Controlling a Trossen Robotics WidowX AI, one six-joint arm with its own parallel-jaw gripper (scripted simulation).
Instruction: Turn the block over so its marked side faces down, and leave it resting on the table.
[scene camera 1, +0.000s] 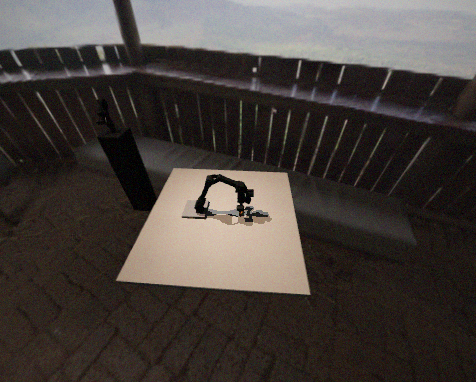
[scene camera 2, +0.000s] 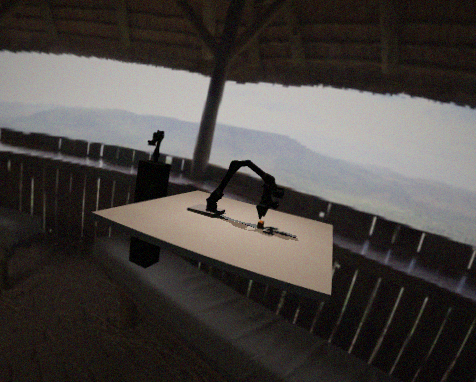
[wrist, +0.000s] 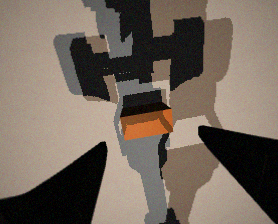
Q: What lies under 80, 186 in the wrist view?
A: My gripper.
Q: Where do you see an orange block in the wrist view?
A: At 140, 121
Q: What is my gripper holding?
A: Nothing.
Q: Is my gripper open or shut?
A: Open.
